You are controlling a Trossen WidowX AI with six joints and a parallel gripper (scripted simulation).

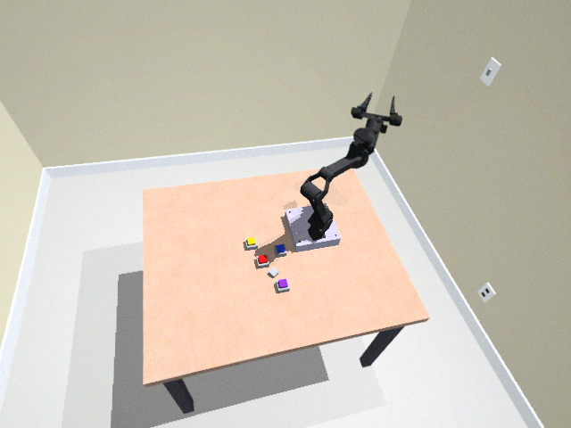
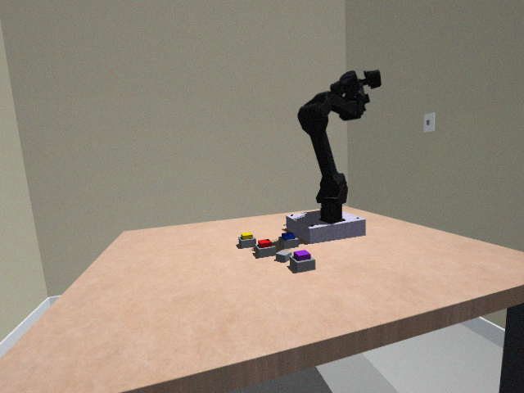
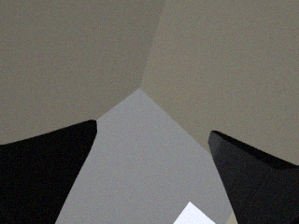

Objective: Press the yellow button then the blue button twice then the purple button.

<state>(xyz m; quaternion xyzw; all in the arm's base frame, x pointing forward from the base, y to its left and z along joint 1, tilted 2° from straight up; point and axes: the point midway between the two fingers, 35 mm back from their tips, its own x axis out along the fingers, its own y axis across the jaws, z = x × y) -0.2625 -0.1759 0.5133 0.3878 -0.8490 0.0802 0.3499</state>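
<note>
Right now my gripper tip is 55 cm short of the yellow button, 14 cm to the right of it and 57 cm above it. From my gripper tip the other things lie so: small grey block 50 cm ahead, 30 cm to the left, 59 cm below; blue button 44 cm ahead, 21 cm to the left, 57 cm below; red button 53 cm ahead, 24 cm to the left, 57 cm below.
</note>
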